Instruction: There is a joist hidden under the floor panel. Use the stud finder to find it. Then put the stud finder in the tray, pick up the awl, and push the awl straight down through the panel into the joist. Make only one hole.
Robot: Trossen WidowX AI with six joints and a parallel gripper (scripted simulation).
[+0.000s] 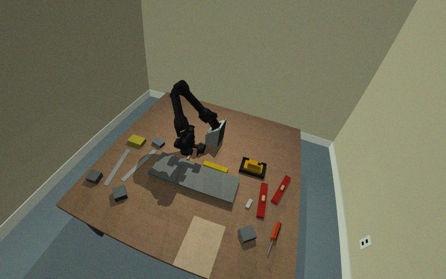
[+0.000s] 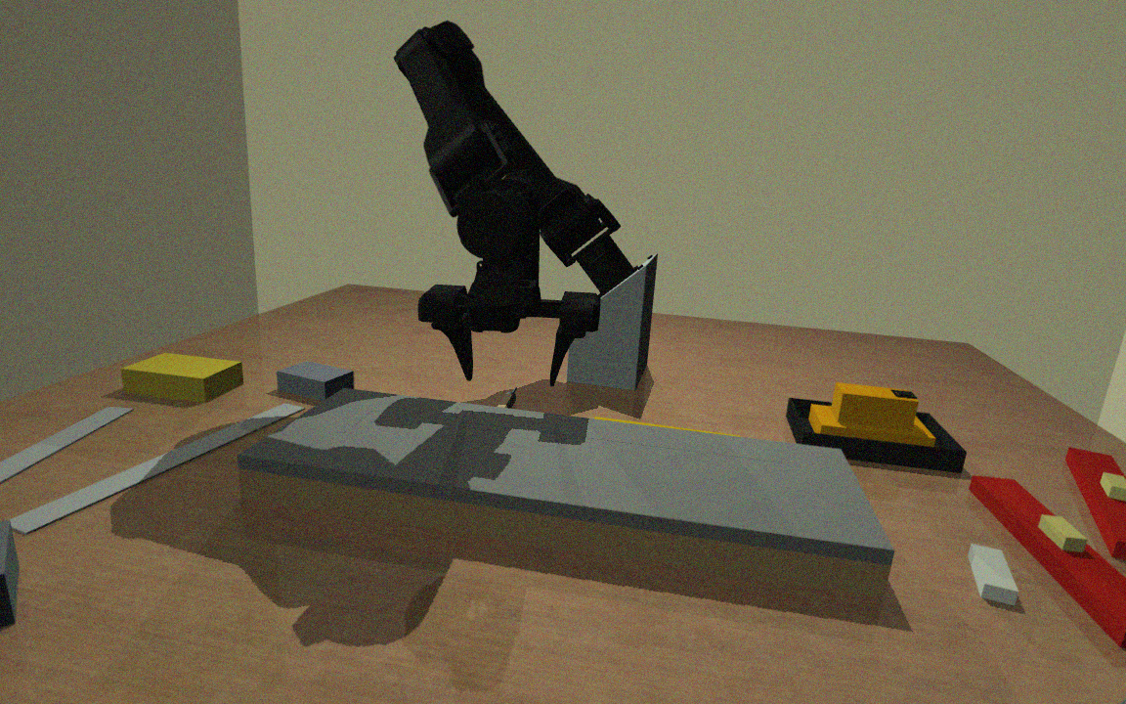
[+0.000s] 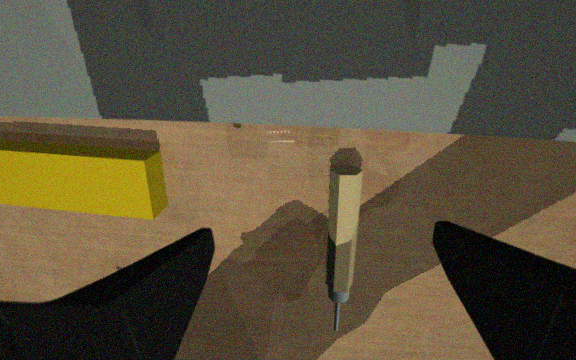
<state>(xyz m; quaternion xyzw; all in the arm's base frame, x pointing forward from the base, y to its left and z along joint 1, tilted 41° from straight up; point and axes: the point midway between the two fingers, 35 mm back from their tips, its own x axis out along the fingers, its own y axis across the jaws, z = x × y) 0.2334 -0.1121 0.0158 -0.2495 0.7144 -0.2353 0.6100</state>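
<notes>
Right now my gripper tip is 60 mm past the awl, 50 mm above it and 20 mm to the left of it. Also, from my gripper tip: thin yellow bar: 170 mm to the left, 50 mm below; then grey block: 260 mm to the right, 50 mm behind, 40 mm below; then yellow block: 410 mm to the right, 40 mm below.
</notes>
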